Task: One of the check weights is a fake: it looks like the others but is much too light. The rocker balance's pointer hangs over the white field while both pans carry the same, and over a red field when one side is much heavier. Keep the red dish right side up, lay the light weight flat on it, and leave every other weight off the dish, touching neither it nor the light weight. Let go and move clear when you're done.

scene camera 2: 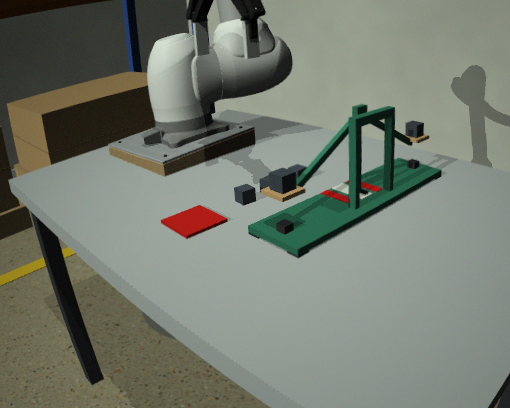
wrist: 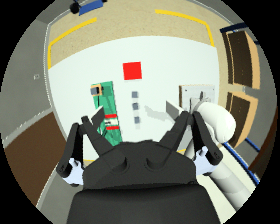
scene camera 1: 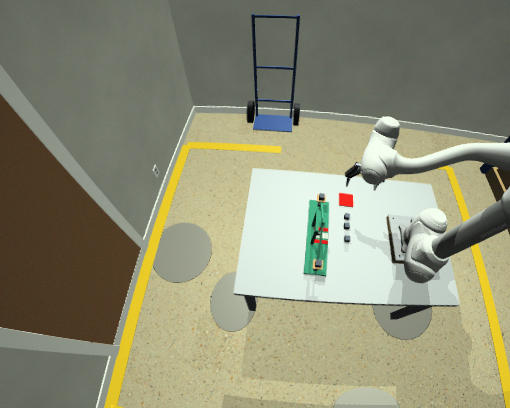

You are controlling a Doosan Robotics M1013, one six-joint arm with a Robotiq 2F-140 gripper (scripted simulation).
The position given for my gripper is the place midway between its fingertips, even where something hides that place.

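Green rocker balance (scene camera 2: 321,217), (scene camera 1: 316,221), (wrist: 112,133). Flat red dish (scene camera 2: 196,220). My gripper (scene camera 2: 225,56), (wrist: 134,108).
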